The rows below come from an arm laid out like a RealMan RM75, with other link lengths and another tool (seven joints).
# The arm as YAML. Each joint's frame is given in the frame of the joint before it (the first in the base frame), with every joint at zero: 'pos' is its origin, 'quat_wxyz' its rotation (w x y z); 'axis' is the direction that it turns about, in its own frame. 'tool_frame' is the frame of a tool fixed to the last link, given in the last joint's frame.
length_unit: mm
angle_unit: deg
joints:
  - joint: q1
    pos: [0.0, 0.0, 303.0]
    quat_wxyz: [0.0, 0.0, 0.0, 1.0]
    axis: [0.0, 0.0, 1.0]
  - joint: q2
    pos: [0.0, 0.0, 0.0]
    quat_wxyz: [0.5, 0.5, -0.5, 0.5]
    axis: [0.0, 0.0, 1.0]
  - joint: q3
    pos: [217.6, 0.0, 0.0]
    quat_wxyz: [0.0, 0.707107, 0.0, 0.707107]
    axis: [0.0, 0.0, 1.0]
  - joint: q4
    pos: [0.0, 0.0, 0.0]
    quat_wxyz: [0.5, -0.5, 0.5, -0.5]
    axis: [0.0, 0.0, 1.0]
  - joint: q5
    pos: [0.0, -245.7, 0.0]
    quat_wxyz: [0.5, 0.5, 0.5, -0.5]
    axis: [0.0, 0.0, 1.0]
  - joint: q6
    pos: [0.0, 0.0, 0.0]
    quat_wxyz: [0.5, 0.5, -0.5, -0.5]
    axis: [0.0, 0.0, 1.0]
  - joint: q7
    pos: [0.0, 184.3, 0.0]
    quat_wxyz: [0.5, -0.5, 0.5, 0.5]
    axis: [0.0, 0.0, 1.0]
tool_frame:
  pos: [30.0, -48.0, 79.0]
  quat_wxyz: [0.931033, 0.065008, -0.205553, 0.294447]
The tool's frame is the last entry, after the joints.
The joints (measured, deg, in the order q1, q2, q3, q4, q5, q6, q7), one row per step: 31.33 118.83 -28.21 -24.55 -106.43 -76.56 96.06; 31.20 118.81 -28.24 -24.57 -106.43 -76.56 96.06; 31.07 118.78 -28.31 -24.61 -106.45 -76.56 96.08; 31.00 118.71 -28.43 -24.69 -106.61 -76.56 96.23; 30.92 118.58 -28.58 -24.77 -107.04 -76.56 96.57; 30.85 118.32 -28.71 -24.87 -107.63 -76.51 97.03; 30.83 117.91 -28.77 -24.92 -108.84 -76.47 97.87; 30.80 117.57 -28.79 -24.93 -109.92 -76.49 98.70; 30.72 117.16 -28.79 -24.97 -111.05 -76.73 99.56; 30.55 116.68 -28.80 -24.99 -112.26 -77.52 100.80; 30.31 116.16 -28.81 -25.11 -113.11 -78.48 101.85; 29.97 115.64 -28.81 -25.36 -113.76 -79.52 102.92; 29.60 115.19 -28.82 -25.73 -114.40 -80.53 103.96; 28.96 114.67 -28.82 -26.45 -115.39 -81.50 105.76
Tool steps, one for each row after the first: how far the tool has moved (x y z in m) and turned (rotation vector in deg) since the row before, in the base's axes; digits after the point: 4 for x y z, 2 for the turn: 0.0011 -0.0005 0.0001 0.00 -0.04 -0.11; 0.0011 -0.0005 0.0001 -0.03 -0.08 -0.09; 0.0009 -0.0004 -0.0002 -0.18 -0.18 -0.06; 0.0017 -0.0009 -0.0009 -0.44 -0.30 -0.15; 0.0027 -0.0006 -0.0002 -0.48 -0.48 -0.25; 0.0043 -0.0014 -0.0014 -0.97 -0.72 -0.46; 0.0038 -0.0015 -0.0014 -0.92 -0.51 -0.48; 0.0039 -0.0021 -0.0009 -0.99 -0.47 -0.41; 0.0033 -0.0039 -0.0013 -1.40 -0.04 -0.43; 0.0026 -0.0035 0.0007 -1.08 0.08 -0.27; 0.0027 -0.0035 0.0020 -0.91 0.18 -0.32; 0.0027 -0.0035 0.0021 -0.86 0.12 -0.32; 0.0065 -0.0045 0.0030 -1.10 -0.01 -1.07
